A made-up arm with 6 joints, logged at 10 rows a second.
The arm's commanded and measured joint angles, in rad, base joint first. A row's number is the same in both.
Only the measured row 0 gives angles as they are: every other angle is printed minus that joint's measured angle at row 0.
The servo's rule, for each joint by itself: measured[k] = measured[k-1] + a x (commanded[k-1-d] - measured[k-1]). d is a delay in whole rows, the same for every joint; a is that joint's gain. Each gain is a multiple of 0.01, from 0.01 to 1. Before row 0 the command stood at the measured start. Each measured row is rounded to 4 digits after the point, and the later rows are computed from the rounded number. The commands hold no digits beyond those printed.
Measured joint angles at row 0:
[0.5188, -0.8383, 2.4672, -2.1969, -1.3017, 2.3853]
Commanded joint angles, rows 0 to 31:
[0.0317, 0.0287, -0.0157, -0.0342, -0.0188, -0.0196]
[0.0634, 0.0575, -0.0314, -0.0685, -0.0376, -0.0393]
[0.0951, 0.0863, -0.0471, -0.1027, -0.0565, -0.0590]
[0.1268, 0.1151, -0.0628, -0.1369, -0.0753, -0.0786]
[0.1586, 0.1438, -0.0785, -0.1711, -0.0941, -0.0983]
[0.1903, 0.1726, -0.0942, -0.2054, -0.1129, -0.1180]
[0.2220, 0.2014, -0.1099, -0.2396, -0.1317, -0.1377]
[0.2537, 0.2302, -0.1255, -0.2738, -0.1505, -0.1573]
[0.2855, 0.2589, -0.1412, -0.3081, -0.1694, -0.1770]
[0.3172, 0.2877, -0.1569, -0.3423, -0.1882, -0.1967]
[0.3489, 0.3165, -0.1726, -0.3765, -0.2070, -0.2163]
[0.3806, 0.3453, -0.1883, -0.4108, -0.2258, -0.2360]
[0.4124, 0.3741, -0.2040, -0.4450, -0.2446, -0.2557]
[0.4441, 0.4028, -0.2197, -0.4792, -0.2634, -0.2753]
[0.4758, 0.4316, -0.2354, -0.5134, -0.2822, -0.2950]
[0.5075, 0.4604, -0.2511, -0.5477, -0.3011, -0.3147]
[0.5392, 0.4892, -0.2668, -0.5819, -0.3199, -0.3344]
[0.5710, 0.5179, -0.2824, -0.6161, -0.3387, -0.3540]
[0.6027, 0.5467, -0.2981, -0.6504, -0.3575, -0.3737]
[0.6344, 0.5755, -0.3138, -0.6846, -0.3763, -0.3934]
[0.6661, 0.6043, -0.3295, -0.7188, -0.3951, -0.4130]
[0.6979, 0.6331, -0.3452, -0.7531, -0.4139, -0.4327]
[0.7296, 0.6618, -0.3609, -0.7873, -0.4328, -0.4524]
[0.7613, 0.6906, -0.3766, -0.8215, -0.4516, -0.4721]
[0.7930, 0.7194, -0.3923, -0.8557, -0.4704, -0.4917]
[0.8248, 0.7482, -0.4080, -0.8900, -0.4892, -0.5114]
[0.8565, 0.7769, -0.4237, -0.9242, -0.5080, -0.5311]
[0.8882, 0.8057, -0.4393, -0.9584, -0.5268, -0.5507]
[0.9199, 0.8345, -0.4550, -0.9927, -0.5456, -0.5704]
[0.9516, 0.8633, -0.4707, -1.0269, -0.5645, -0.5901]
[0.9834, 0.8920, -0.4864, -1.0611, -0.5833, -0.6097]
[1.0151, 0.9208, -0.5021, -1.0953, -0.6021, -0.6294]
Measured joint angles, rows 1 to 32:
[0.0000, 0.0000, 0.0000, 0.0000, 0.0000, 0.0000]
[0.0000, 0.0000, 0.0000, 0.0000, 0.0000, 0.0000]
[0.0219, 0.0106, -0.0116, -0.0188, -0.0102, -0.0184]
[0.0505, 0.0280, -0.0263, -0.0461, -0.0250, -0.0380]
[0.0813, 0.0496, -0.0417, -0.0772, -0.0420, -0.0577]
[0.1127, 0.0738, -0.0573, -0.1100, -0.0600, -0.0773]
[0.1444, 0.0997, -0.0730, -0.1436, -0.0784, -0.0970]
[0.1761, 0.1267, -0.0887, -0.1776, -0.0970, -0.1167]
[0.2078, 0.1543, -0.1044, -0.2117, -0.1157, -0.1364]
[0.2395, 0.1824, -0.1200, -0.2459, -0.1345, -0.1560]
[0.2712, 0.2107, -0.1357, -0.2801, -0.1533, -0.1757]
[0.3029, 0.2392, -0.1514, -0.3143, -0.1721, -0.1954]
[0.3346, 0.2678, -0.1671, -0.3485, -0.1909, -0.2150]
[0.3663, 0.2965, -0.1828, -0.3828, -0.2097, -0.2347]
[0.3981, 0.3252, -0.1985, -0.4170, -0.2285, -0.2544]
[0.4298, 0.3539, -0.2142, -0.4512, -0.2473, -0.2740]
[0.4615, 0.3826, -0.2299, -0.4854, -0.2661, -0.2937]
[0.4932, 0.4114, -0.2456, -0.5197, -0.2850, -0.3134]
[0.5249, 0.4402, -0.2613, -0.5539, -0.3038, -0.3331]
[0.5567, 0.4689, -0.2769, -0.5881, -0.3226, -0.3527]
[0.5884, 0.4977, -0.2926, -0.6224, -0.3414, -0.3724]
[0.6201, 0.5265, -0.3083, -0.6566, -0.3602, -0.3921]
[0.6518, 0.5553, -0.3240, -0.6908, -0.3790, -0.4117]
[0.6836, 0.5841, -0.3397, -0.7251, -0.3978, -0.4314]
[0.7153, 0.6128, -0.3554, -0.7593, -0.4167, -0.4511]
[0.7470, 0.6416, -0.3711, -0.7935, -0.4355, -0.4708]
[0.7787, 0.6704, -0.3868, -0.8277, -0.4543, -0.4904]
[0.8105, 0.6992, -0.4025, -0.8620, -0.4731, -0.5101]
[0.8422, 0.7279, -0.4182, -0.8962, -0.4919, -0.5298]
[0.8739, 0.7567, -0.4338, -0.9304, -0.5107, -0.5494]
[0.9056, 0.7855, -0.4495, -0.9647, -0.5295, -0.5691]
[0.9373, 0.8143, -0.4652, -0.9989, -0.5484, -0.5888]
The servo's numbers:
d 2
a 0.69 0.37 0.74 0.55 0.54 0.94

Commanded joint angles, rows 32 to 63:
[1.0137, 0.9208, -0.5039, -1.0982, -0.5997, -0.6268]
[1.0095, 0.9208, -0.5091, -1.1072, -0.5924, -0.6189]
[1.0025, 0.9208, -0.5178, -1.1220, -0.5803, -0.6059]
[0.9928, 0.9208, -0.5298, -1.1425, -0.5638, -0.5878]
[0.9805, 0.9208, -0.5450, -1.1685, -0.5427, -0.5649]
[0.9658, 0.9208, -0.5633, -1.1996, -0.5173, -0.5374]
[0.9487, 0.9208, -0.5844, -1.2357, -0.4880, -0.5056]
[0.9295, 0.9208, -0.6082, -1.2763, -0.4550, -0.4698]
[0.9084, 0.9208, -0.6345, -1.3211, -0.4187, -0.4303]
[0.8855, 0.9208, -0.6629, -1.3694, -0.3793, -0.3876]
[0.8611, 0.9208, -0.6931, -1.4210, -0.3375, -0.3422]
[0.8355, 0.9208, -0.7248, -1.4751, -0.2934, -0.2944]
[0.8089, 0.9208, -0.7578, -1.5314, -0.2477, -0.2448]
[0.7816, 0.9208, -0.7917, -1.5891, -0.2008, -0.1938]
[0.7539, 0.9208, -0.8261, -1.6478, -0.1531, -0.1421]
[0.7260, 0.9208, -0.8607, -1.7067, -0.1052, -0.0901]
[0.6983, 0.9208, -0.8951, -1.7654, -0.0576, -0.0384]
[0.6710, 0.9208, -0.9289, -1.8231, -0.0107, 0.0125]
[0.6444, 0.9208, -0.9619, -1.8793, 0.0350, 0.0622]
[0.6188, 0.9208, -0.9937, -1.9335, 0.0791, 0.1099]
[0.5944, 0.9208, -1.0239, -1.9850, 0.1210, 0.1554]
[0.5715, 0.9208, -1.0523, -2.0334, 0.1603, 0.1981]
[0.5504, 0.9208, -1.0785, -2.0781, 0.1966, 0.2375]
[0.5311, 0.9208, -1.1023, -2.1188, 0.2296, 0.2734]
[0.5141, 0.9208, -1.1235, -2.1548, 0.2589, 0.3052]
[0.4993, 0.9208, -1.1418, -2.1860, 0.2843, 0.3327]
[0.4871, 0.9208, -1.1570, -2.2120, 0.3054, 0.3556]
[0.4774, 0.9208, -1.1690, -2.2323, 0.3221, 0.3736]
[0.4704, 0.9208, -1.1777, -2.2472, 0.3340, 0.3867]
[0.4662, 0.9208, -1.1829, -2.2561, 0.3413, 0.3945]
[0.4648, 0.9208, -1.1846, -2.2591, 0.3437, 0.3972]
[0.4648, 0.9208, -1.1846, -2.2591, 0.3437, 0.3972]
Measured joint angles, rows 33 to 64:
[0.9691, 0.8430, -0.4809, -1.0331, -0.5672, -0.6084]
[1.0008, 0.8718, -0.4966, -1.0673, -0.5860, -0.6281]
[1.0097, 0.8899, -0.5020, -1.0843, -0.5934, -0.6269]
[1.0096, 0.9013, -0.5073, -1.0969, -0.5929, -0.6194]
[1.0047, 0.9085, -0.5151, -1.1107, -0.5861, -0.6067]
[0.9965, 0.9131, -0.5260, -1.1282, -0.5741, -0.5889]
[0.9855, 0.9159, -0.5401, -1.1504, -0.5571, -0.5663]
[0.9719, 0.9177, -0.5573, -1.1775, -0.5356, -0.5391]
[0.9559, 0.9188, -0.5774, -1.2095, -0.5099, -0.5076]
[0.9377, 0.9195, -0.6002, -1.2462, -0.4803, -0.4721]
[0.9175, 0.9200, -0.6256, -1.2874, -0.4470, -0.4328]
[0.8954, 0.9203, -0.6532, -1.3325, -0.4104, -0.3903]
[0.8717, 0.9205, -0.6827, -1.3812, -0.3710, -0.3451]
[0.8467, 0.9206, -0.7139, -1.4328, -0.3291, -0.2974]
[0.8206, 0.9207, -0.7464, -1.4870, -0.2851, -0.2480]
[0.7937, 0.9207, -0.7799, -1.5432, -0.2396, -0.1971]
[0.7662, 0.9207, -0.8141, -1.6007, -0.1929, -0.1454]
[0.7385, 0.9207, -0.8486, -1.6590, -0.1455, -0.0934]
[0.7108, 0.9207, -0.8830, -1.7175, -0.0980, -0.0417]
[0.6833, 0.9207, -0.9170, -1.7756, -0.0509, 0.0092]
[0.6565, 0.9207, -0.9502, -1.8326, -0.0045, 0.0590]
[0.6305, 0.9207, -0.9824, -1.8881, 0.0406, 0.1068]
[0.6056, 0.9207, -1.0131, -1.9414, 0.0840, 0.1525]
[0.5821, 0.9207, -1.0421, -1.9920, 0.1252, 0.1954]
[0.5602, 0.9207, -1.0690, -2.0394, 0.1638, 0.2350]
[0.5401, 0.9207, -1.0936, -2.0831, 0.1993, 0.2711]
[0.5222, 0.9207, -1.1157, -2.1225, 0.2315, 0.3032]
[0.5064, 0.9207, -1.1350, -2.1574, 0.2600, 0.3309]
[0.4931, 0.9207, -1.1513, -2.1874, 0.2845, 0.3541]
[0.4823, 0.9207, -1.1644, -2.2121, 0.3048, 0.3724]
[0.4741, 0.9207, -1.1742, -2.2314, 0.3206, 0.3858]
[0.4686, 0.9207, -1.1806, -2.2450, 0.3318, 0.3940]

